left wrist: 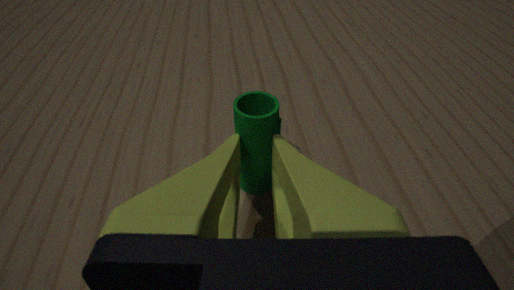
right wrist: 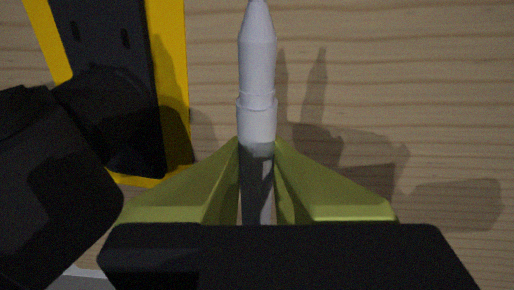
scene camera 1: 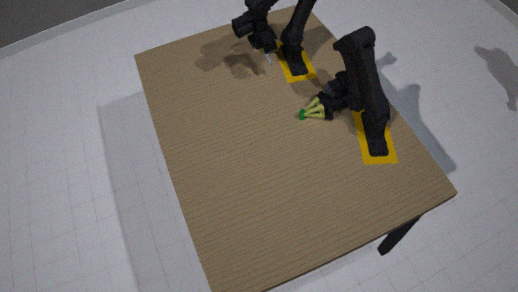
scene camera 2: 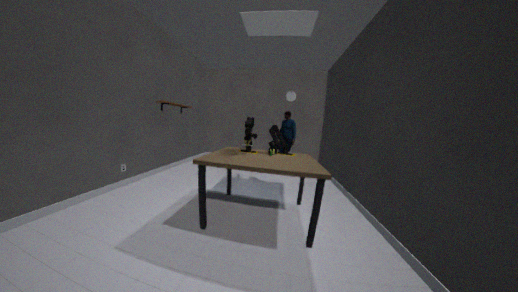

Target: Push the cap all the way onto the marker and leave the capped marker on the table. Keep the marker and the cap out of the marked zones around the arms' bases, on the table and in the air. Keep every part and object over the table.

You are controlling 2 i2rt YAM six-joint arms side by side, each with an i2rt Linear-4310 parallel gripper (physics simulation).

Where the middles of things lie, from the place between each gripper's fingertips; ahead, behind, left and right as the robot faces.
Scene:
Now: the green cap (left wrist: 256, 114) right at my left hand.
Right now my right hand is 4 cm short of the green cap, 29 cm to the right of it and 7 cm above it.

